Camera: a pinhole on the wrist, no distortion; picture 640 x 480 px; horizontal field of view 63.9 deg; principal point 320.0 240.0 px. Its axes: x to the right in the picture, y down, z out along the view. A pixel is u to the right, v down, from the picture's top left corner.
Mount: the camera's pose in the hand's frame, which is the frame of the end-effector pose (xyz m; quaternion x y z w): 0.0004 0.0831 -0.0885 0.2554 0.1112 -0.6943 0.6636
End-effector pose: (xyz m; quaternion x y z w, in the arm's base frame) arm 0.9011 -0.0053 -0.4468 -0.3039 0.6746 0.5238 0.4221
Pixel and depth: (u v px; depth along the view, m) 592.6 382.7 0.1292
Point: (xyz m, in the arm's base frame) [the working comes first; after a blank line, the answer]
In the camera's frame: 0.0686 0.0359 0.1292

0.9319 -0.0235 -0.4741
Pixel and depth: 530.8 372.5 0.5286
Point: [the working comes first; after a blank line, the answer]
In the camera's frame: 0.2172 0.1365 0.5286

1.2801 0.1588 -0.6671
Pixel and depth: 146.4 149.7 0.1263
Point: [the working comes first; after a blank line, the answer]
In the camera's frame: -0.0427 -0.0222 0.1263

0.8811 0.0434 -0.3806
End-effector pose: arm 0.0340 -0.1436 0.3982 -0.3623 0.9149 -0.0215 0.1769
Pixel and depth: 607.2 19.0 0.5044
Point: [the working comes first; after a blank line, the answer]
In the camera's frame: 0.2823 -0.2173 0.5044

0.5535 -0.2064 0.4141
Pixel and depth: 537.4 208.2 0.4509
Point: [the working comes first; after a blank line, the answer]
In the camera's frame: 0.1910 -0.0279 0.4509

0.3765 -0.2697 0.3060
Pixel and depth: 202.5 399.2 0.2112
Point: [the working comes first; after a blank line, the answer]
In the camera's frame: -0.0484 0.0655 0.2112

0.0537 -0.1352 0.2712
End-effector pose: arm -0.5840 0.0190 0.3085 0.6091 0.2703 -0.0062 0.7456
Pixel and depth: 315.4 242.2 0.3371
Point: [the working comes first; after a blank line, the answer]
In the camera's frame: -0.0030 0.0014 0.3371

-0.5911 -0.2042 0.2855
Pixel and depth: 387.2 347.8 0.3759
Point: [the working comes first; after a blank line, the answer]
In the camera's frame: 0.0492 0.0790 0.3759

-0.5487 -0.2198 0.1949
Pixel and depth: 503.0 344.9 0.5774
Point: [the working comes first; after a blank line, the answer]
In the camera's frame: 0.2059 0.1180 0.5774

-0.5919 -0.3719 -0.0092
